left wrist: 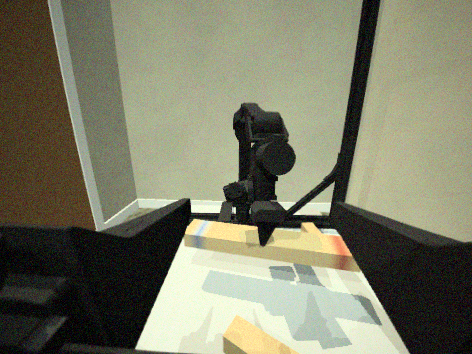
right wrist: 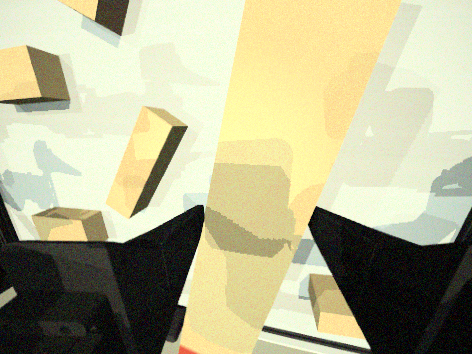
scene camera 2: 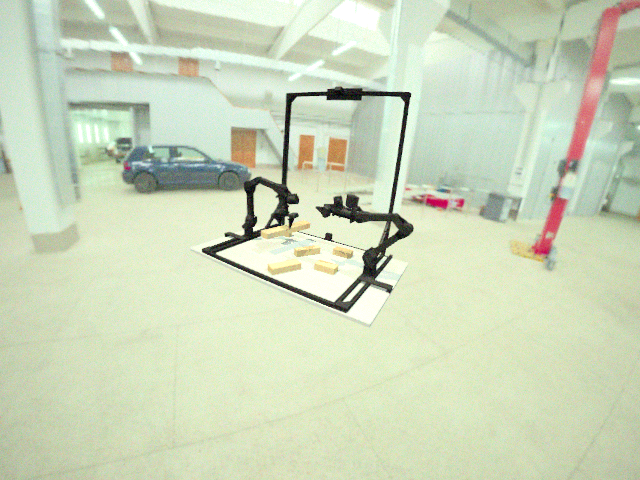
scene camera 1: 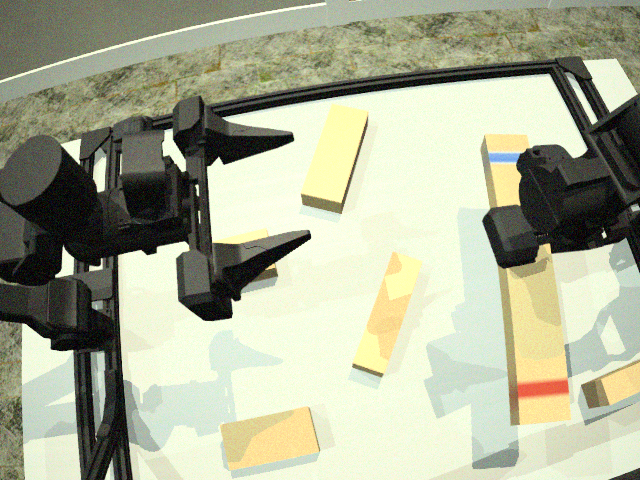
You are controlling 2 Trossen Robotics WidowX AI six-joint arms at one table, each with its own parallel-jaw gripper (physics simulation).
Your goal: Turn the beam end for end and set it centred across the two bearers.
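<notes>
The beam is a long pale wooden plank with a blue stripe near its far end and a red stripe near its near end. It hangs a little above the table at the right, and its shadow falls on the table below. My right gripper is shut on the beam near its middle, one finger on each long side. My left gripper is open and empty, high over the table's left side. Two longer wooden blocks lie flat in the middle.
A small block lies partly hidden under my left gripper's lower finger. Another block lies at the front left. A black frame borders the white table. In the right wrist view a further small block lies under the beam's side.
</notes>
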